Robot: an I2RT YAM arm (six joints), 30 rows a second.
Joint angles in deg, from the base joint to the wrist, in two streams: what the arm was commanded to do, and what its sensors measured. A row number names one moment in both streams.
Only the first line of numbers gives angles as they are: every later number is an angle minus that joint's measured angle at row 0.
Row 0, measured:
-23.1, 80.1, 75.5, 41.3, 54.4, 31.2
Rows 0 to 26, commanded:
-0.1, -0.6, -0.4, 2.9, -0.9, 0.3
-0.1, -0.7, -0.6, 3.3, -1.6, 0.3
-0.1, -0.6, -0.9, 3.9, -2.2, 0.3
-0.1, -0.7, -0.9, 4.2, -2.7, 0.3
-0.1, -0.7, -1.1, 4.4, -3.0, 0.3
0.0, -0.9, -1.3, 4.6, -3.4, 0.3
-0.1, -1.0, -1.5, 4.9, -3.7, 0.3
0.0, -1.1, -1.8, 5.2, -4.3, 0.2
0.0, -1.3, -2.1, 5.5, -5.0, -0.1
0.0, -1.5, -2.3, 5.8, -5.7, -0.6
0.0, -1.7, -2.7, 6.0, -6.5, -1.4
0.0, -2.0, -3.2, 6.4, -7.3, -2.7
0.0, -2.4, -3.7, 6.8, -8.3, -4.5
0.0, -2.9, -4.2, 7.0, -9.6, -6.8
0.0, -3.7, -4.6, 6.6, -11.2, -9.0
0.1, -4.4, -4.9, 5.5, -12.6, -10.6
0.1, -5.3, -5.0, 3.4, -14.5, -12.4
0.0, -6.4, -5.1, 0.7, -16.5, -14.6
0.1, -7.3, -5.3, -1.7, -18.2, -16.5
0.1, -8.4, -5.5, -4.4, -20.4, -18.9
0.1, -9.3, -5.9, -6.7, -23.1, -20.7
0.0, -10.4, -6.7, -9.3, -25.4, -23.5
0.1, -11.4, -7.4, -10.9, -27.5, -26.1
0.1, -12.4, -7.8, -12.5, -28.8, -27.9
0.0, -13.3, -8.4, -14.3, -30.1, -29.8
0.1, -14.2, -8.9, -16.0, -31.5, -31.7
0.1, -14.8, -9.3, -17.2, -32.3, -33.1
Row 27, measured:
0.0, -13.2, -8.6, -11.6, -25.8, -23.3
